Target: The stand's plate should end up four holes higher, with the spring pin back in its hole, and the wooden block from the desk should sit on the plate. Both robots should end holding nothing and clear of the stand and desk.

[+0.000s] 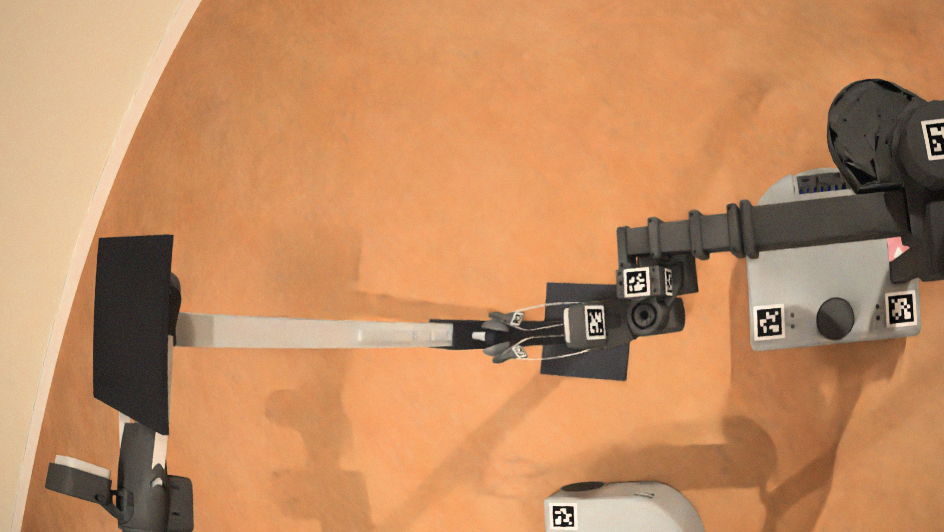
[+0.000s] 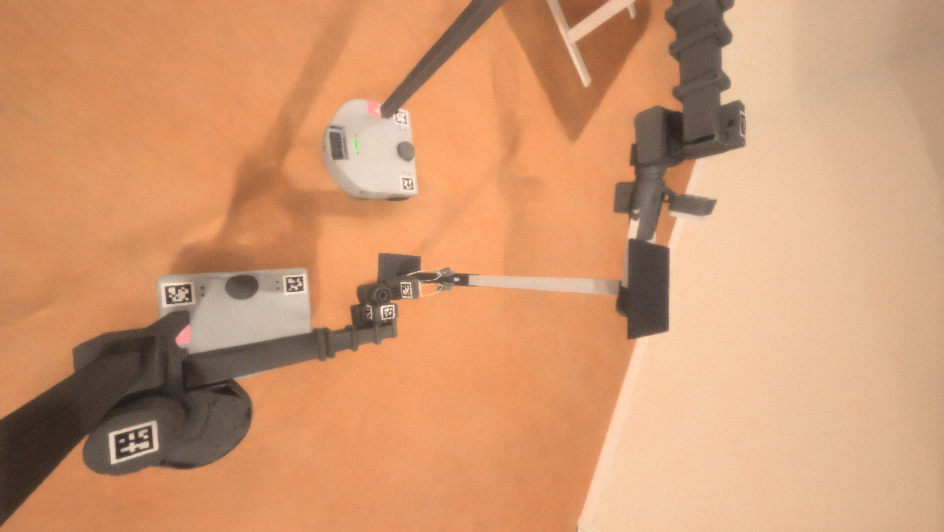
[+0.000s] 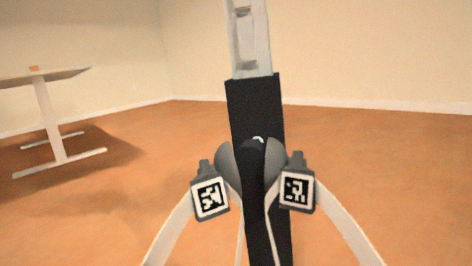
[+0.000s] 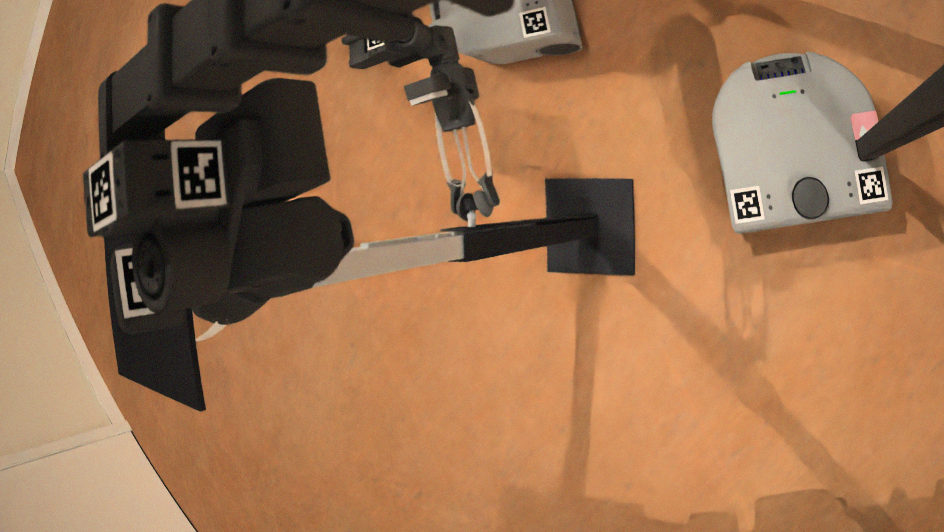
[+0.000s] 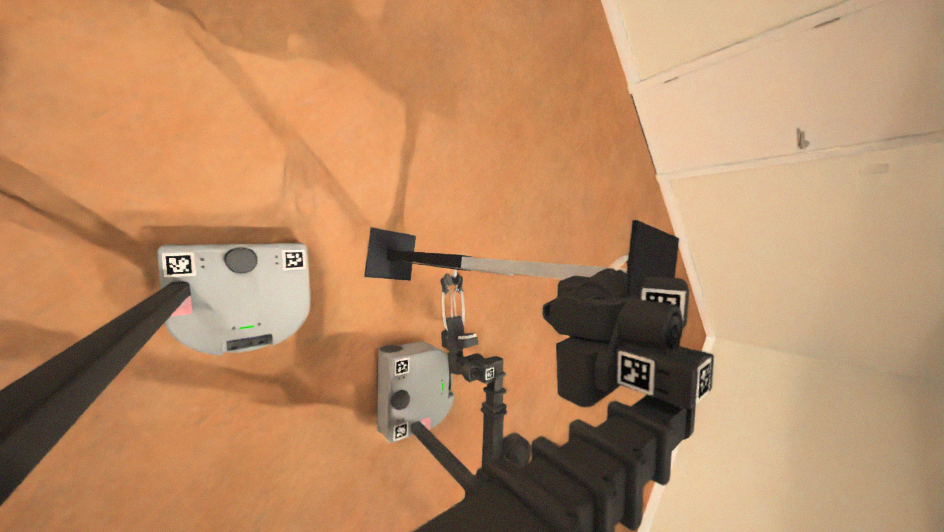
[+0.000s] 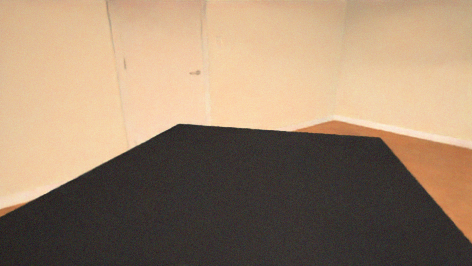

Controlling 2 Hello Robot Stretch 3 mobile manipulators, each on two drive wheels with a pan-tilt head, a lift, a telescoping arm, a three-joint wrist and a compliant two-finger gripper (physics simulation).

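Observation:
The stand's black plate is on top of its light-grey inner column, which rises from a black tube. My r1 gripper is shut on the spring pin at the tube. My r2 gripper reaches under the plate; its fingertips are hidden. The orange wooden block lies on the desk.
The stand's square base is on the floor near r1's base. r2's base is off to one side. Walls and a door are beyond.

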